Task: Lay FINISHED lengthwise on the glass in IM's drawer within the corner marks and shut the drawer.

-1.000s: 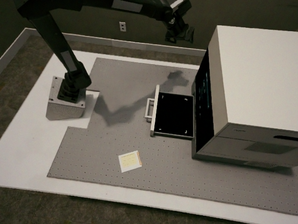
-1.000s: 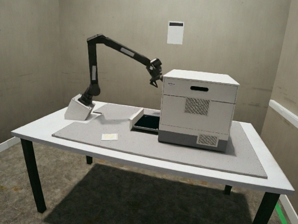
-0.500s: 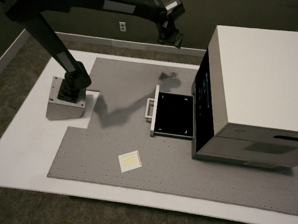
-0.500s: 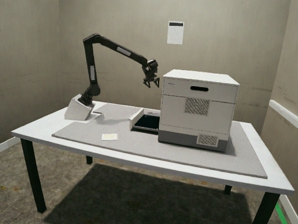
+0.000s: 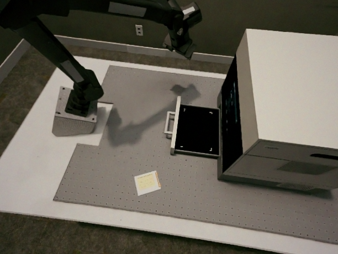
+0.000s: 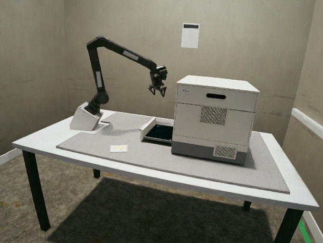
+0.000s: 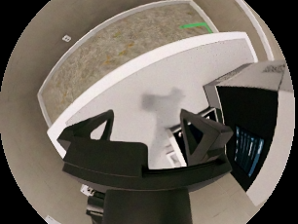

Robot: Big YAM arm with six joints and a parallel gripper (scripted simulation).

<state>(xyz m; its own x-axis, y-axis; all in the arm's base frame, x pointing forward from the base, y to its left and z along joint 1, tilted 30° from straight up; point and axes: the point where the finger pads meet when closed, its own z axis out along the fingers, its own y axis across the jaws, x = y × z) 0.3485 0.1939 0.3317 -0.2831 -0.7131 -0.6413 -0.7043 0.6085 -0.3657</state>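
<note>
Right now the cassette is 530 mm to the right of my hand, 220 mm below it and 140 mm behind it. From my hand the other things lie so: drawer 290 mm to the right, 190 mm below, 90 mm ahead.
</note>
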